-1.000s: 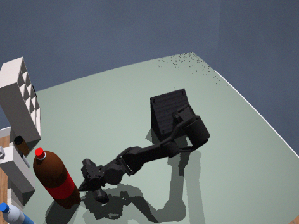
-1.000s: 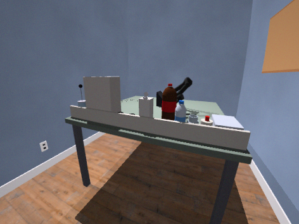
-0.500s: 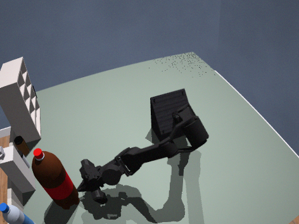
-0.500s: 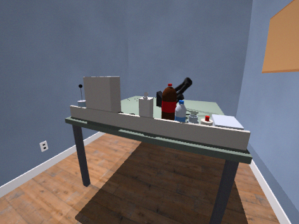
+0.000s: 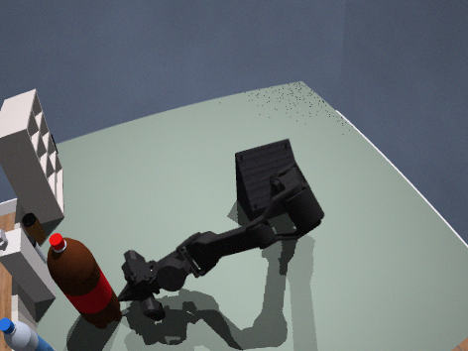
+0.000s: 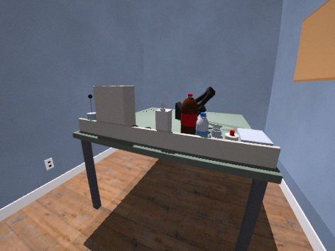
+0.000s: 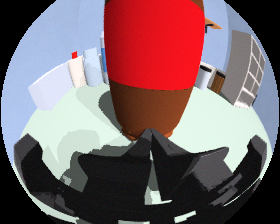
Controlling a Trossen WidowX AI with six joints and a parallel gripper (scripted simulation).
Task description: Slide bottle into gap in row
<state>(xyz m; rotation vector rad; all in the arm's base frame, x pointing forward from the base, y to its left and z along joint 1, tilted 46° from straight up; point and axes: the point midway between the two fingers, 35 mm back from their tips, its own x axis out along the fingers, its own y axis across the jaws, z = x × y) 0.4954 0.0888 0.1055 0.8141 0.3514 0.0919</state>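
Right now the brown cola bottle is 9 cm ahead of my hand, 1 cm to the right of it and 9 cm above it. The rest, counted from my hand: grey jar 27 cm ahead, 16 cm to the left; low white rail 29 cm ahead, 20 cm to the right, 1 cm below; blue-capped bottle 27 cm ahead, 9 cm to the left, 5 cm above.
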